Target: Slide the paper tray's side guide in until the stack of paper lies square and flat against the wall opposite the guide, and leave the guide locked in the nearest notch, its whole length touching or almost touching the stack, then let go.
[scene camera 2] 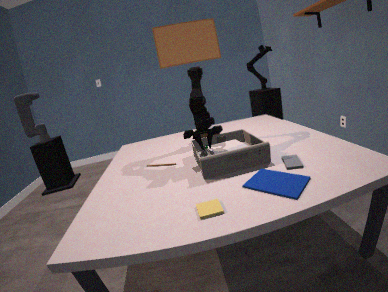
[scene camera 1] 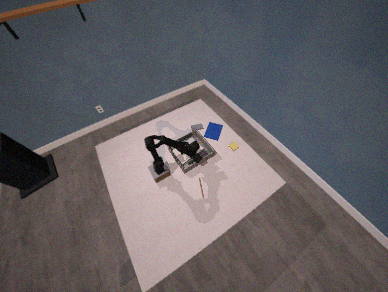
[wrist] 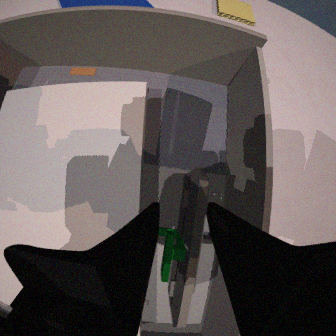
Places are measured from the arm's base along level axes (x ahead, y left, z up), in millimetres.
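Where they show: gripper, fingertip midpoint: (scene camera 2: 206,149) (scene camera 1: 196,156) (wrist: 183,208); arm's base, link origin: (scene camera 1: 159,170).
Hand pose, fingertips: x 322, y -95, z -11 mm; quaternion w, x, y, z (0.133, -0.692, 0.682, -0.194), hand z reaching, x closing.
Observation:
Things, the pixels of their top centre, and the offset from my fingertips. "*": a spot on its surface instead.
- grey paper tray, top centre: (wrist: 21,180) (scene camera 2: 225,140) (scene camera 1: 190,147) dx +14, dy +95, dz +24 mm
- white paper stack, top centre: (wrist: 44,205) (scene camera 2: 229,148) (scene camera 1: 187,149) dx -5, dy +119, dz -31 mm
- upright grey side guide, surface spot: (wrist: 191,207) * dx +0, dy -6, dz -3 mm
- green latch, top centre: (wrist: 162,258) dx -29, dy +14, dz +10 mm
- blue notebook, top centre: (scene camera 2: 276,181) (scene camera 1: 213,130) dx +360, dy +137, dz -64 mm
- small grey pad, top centre: (scene camera 2: 292,160) (scene camera 1: 196,126) dx +264, dy +292, dz -62 mm
- yellow sticky pad, top centre: (wrist: 235,6) (scene camera 2: 209,207) (scene camera 1: 233,146) dx +368, dy -131, dz -60 mm
- pencil, top centre: (scene camera 2: 160,164) (scene camera 1: 201,187) dx -143, dy -225, dz -64 mm
The grey paper tray (scene camera 1: 207,142) (scene camera 2: 236,162) (wrist: 133,43) stands on the white table. A white paper stack (wrist: 83,107) (scene camera 2: 234,143) lies in its left part in the wrist view, and its right edge runs slightly slanted. The upright grey side guide (wrist: 191,207) with a green latch (wrist: 170,253) stands to the right of the stack, with a gap between them. My gripper (wrist: 183,208) (scene camera 2: 207,150) (scene camera 1: 194,156) reaches down into the tray. Its fingers are partly closed and straddle the guide's top, one on each side, without clamping it.
A blue notebook (scene camera 1: 213,131) (scene camera 2: 277,183), a small grey pad (scene camera 1: 197,127) (scene camera 2: 292,161) and a yellow sticky pad (scene camera 1: 233,146) (scene camera 2: 209,208) (wrist: 235,10) lie outside the tray. A pencil (scene camera 1: 201,188) (scene camera 2: 161,165) lies apart on the table.

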